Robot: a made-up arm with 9 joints. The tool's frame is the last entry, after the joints.
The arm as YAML. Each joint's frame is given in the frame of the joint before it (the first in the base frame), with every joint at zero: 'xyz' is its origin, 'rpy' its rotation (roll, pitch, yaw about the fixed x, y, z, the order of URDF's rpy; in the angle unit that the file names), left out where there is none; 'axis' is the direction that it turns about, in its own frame. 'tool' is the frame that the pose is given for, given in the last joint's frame.
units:
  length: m
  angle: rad
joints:
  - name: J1
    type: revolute
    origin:
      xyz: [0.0, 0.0, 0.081]
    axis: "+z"
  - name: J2
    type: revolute
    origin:
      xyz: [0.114, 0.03, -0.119]
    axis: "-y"
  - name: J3
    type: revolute
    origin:
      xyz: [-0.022, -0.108, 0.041]
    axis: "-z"
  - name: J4
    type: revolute
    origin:
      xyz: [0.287, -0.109, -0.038]
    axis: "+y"
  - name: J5
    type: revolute
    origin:
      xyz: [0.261, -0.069, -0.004]
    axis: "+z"
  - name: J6
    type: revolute
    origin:
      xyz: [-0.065, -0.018, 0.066]
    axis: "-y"
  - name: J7
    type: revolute
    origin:
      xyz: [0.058, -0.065, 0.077]
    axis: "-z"
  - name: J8
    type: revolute
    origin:
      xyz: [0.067, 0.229, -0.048]
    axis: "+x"
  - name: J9
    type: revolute
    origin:
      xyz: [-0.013, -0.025, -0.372]
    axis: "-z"
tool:
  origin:
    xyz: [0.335, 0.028, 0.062]
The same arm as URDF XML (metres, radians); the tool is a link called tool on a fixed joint. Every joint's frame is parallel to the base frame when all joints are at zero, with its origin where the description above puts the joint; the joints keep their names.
<robot name="arm">
  <joint name="J1" type="continuous">
    <parent link="base"/>
    <child link="link1"/>
    <origin xyz="0 0 0.081" rpy="0 0 0"/>
    <axis xyz="0 0 1"/>
  </joint>
  <joint name="J2" type="continuous">
    <parent link="link1"/>
    <child link="link2"/>
    <origin xyz="0.114 0.03 -0.119" rpy="0 0 0"/>
    <axis xyz="0 -1 0"/>
  </joint>
  <joint name="J3" type="continuous">
    <parent link="link2"/>
    <child link="link3"/>
    <origin xyz="-0.022 -0.108 0.041" rpy="0 0 0"/>
    <axis xyz="0 0 -1"/>
  </joint>
  <joint name="J4" type="continuous">
    <parent link="link3"/>
    <child link="link4"/>
    <origin xyz="0.287 -0.109 -0.038" rpy="0 0 0"/>
    <axis xyz="0 1 0"/>
  </joint>
  <joint name="J5" type="continuous">
    <parent link="link4"/>
    <child link="link5"/>
    <origin xyz="0.261 -0.069 -0.004" rpy="0 0 0"/>
    <axis xyz="0 0 1"/>
  </joint>
  <joint name="J6" type="continuous">
    <parent link="link5"/>
    <child link="link6"/>
    <origin xyz="-0.065 -0.018 0.066" rpy="0 0 0"/>
    <axis xyz="0 -1 0"/>
  </joint>
  <joint name="J7" type="continuous">
    <parent link="link6"/>
    <child link="link7"/>
    <origin xyz="0.058 -0.065 0.077" rpy="0 0 0"/>
    <axis xyz="0 0 -1"/>
  </joint>
  <joint name="J8" type="continuous">
    <parent link="link7"/>
    <child link="link8"/>
    <origin xyz="0.067 0.229 -0.048" rpy="0 0 0"/>
    <axis xyz="1 0 0"/>
  </joint>
  <joint name="J9" type="continuous">
    <parent link="link8"/>
    <child link="link9"/>
    <origin xyz="-0.013 -0.025 -0.372" rpy="0 0 0"/>
    <axis xyz="0 0 -1"/>
  </joint>
  <joint name="tool_fixed" type="fixed">
    <parent link="link9"/>
    <child link="tool"/>
    <origin xyz="0.335 0.028 0.062" rpy="0 0 0"/>
  </joint>
  <link name="base"/>
  <link name="link1"/>
  <link name="link2"/>
  <link name="link3"/>
  <link name="link4"/>
  <link name="link5"/>
  <link name="link6"/>
  <link name="link7"/>
  <link name="link8"/>
  <link name="link9"/>
  <link name="tool"/>
</robot>

